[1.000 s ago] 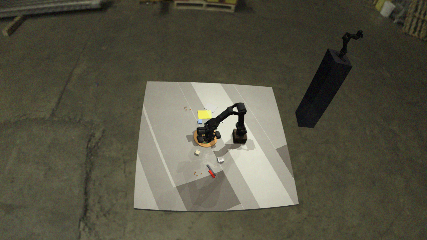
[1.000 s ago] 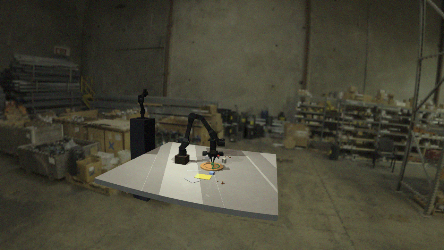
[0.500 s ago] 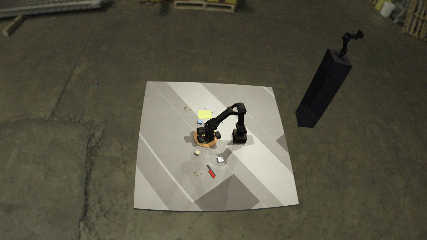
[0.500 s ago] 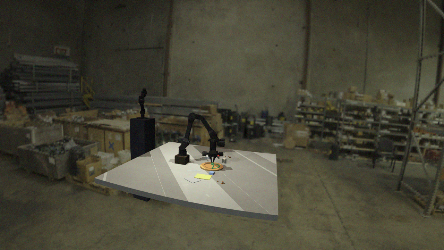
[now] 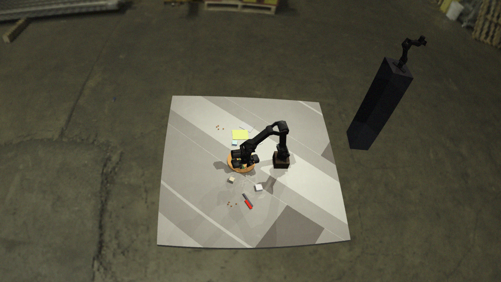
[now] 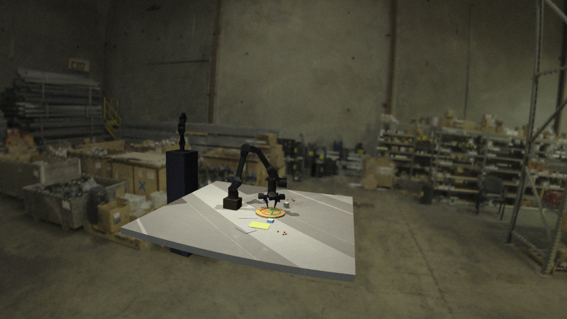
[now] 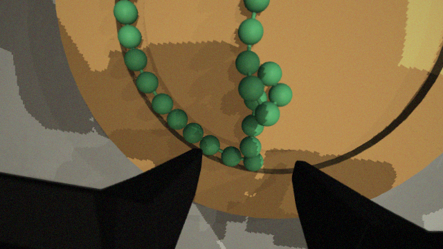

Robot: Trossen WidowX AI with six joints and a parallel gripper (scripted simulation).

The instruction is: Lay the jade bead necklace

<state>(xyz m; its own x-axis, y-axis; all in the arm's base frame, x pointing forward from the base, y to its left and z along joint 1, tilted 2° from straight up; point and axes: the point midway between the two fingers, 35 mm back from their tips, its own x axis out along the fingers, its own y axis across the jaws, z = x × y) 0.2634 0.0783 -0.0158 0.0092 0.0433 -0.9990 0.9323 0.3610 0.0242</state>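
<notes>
The blue block lies 70 mm ahead of my gripper tip, 210 mm to the right of it and 10 mm below it. From my gripper tip the other things lie so: red-handled tool (40 mm behind, 260 mm to the left, 10 mm below); white strip (80 mm behind, 210 mm to the right, 10 mm below); cream cube (80 mm ahead, 110 mm to the left).
</notes>
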